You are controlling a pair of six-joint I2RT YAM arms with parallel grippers.
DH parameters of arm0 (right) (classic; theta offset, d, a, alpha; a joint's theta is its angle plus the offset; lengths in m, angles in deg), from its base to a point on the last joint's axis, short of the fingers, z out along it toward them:
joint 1: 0 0.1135 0.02 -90
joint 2: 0 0 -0.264 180
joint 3: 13.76 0 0.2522 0
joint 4: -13.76 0 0.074 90
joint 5: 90 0 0 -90
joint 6: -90 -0.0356 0 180
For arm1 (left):
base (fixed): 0 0 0 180
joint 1: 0 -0.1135 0.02 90
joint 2: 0 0 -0.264 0
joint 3: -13.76 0 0.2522 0
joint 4: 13.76 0 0.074 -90
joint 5: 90 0 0 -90
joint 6: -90 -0.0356 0 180
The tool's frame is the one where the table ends.
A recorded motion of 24 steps. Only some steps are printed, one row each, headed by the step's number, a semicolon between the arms.
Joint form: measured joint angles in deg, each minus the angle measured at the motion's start. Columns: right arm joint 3, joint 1, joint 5, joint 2, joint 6, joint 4; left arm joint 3, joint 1, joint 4, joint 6, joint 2, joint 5.
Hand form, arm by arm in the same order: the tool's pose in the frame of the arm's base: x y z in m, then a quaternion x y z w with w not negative. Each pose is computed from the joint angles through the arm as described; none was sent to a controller.
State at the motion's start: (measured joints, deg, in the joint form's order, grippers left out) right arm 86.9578 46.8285 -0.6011 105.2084 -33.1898 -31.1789; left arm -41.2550 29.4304 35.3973 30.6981 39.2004 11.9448
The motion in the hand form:
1: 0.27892 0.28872 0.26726 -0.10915 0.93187 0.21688 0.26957; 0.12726 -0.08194 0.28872 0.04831 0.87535 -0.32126 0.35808
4: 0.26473 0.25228 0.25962 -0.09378 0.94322 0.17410 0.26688; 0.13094 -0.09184 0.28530 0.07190 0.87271 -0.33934 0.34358
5: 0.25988 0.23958 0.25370 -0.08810 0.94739 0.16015 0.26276; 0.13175 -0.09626 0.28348 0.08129 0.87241 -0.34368 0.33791
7: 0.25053 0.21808 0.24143 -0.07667 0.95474 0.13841 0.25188; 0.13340 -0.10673 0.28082 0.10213 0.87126 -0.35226 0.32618
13: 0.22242 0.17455 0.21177 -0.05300 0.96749 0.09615 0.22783; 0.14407 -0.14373 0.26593 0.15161 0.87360 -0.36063 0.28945
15: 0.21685 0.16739 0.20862 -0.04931 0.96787 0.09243 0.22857; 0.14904 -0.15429 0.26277 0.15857 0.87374 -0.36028 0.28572
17: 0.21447 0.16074 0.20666 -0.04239 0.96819 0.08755 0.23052; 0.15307 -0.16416 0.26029 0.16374 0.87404 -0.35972 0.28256
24: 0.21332 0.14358 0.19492 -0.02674 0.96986 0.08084 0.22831; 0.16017 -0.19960 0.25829 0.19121 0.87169 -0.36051 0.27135
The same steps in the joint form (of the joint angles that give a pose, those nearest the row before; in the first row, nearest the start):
1: -2.43 -0.81 0.94 -2.32 0.66 0.02; 0.02 0.35 -0.50 -0.31 0.57 0.90
4: -10.95 -2.91 3.69 -8.87 1.66 -1.44; 0.46 2.36 -2.93 -0.35 2.62 2.84
5: -14.21 -3.78 4.33 -10.93 1.97 -1.62; 0.65 3.48 -3.76 -0.35 3.43 3.10
7: -19.98 -5.31 5.07 -14.34 2.19 -1.79; 0.70 6.06 -5.49 -0.35 5.44 3.47
13: -33.09 -7.93 6.73 -22.12 2.10 -1.57; 0.39 12.85 -11.89 -0.33 14.56 3.39
15: -35.30 -8.33 7.04 -23.87 2.12 -1.27; -0.20 14.12 -14.03 -0.22 17.55 2.93
17: -36.74 -9.07 7.45 -25.07 2.14 -1.12; -0.92 15.32 -15.78 0.02 20.24 2.38
24: -40.68 -12.00 7.02 -26.62 3.08 0.83; -5.03 20.06 -19.30 0.37 28.42 0.81

